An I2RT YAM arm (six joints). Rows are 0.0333 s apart.
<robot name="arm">
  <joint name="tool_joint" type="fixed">
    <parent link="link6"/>
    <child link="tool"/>
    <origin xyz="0 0 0" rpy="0 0 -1.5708"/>
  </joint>
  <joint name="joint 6" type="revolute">
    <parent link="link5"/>
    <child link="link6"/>
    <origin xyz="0.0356 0 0.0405" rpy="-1.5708 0 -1.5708"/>
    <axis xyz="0 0 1"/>
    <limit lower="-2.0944" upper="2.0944"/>
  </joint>
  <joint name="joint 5" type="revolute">
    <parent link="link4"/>
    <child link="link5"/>
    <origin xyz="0.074 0.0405 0.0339" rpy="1.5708 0 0"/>
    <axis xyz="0 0 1"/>
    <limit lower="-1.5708" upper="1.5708"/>
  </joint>
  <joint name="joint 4" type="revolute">
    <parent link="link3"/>
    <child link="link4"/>
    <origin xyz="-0.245 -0.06 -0.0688" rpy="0 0 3.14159"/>
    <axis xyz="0 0 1"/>
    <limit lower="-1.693" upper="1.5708"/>
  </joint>
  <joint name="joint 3" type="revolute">
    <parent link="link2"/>
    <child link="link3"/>
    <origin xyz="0.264 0 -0.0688" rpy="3.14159 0 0"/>
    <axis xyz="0 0 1"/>
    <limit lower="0" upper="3.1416"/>
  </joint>
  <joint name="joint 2" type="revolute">
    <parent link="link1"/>
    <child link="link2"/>
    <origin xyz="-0.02 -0.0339 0.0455" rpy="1.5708 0 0"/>
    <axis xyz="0 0 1"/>
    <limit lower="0" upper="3.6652"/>
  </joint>
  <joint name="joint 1" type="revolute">
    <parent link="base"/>
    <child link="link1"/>
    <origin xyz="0 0 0.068" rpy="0 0 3.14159"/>
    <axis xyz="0 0 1"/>
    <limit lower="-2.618" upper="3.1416"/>
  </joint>
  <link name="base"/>
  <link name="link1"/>
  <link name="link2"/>
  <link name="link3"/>
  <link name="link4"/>
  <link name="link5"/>
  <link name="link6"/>
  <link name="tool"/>
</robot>
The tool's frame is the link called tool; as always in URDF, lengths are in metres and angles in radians.
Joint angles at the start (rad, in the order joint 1, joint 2, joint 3, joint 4, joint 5, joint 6):
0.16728, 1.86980, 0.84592, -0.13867, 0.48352, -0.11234
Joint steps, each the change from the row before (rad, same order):
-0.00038, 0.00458, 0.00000, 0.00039, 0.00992, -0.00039
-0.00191, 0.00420, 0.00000, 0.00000, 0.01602, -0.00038
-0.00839, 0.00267, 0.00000, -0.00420, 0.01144, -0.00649
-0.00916, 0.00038, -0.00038, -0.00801, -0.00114, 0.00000
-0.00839, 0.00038, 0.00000, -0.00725, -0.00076, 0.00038
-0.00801, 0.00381, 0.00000, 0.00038, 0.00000, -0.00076
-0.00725, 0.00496, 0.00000, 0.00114, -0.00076, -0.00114
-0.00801, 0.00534, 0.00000, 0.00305, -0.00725, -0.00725
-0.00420, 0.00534, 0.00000, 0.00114, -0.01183, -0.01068
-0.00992, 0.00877, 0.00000, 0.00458, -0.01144, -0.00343
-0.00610, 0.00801, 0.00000, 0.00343, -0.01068, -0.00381
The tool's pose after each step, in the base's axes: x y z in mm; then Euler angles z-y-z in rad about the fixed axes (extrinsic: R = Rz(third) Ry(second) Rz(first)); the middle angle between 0 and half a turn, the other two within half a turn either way. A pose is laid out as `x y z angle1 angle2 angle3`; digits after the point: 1 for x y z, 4 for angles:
316.6 36.2 89.7 -0.9492 2.5146 -0.7727
316.5 35.1 88.7 -0.9699 2.5050 -0.7972
316.3 32.0 87.9 -0.9959 2.5002 -0.8257
315.7 29.0 87.4 -1.0072 2.5059 -0.8435
315.2 26.3 87.0 -1.0169 2.5106 -0.8598
315.4 23.8 85.9 -1.0226 2.5125 -0.8717
315.5 21.5 84.4 -1.0286 2.5151 -0.8826
315.8 19.2 82.8 -1.0329 2.5221 -0.8857
315.9 18.2 81.1 -1.0393 2.5336 -0.8821
316.2 15.5 78.5 -1.0386 2.5449 -0.8846
316.4 13.9 76.1 -1.0393 2.5558 -0.8844

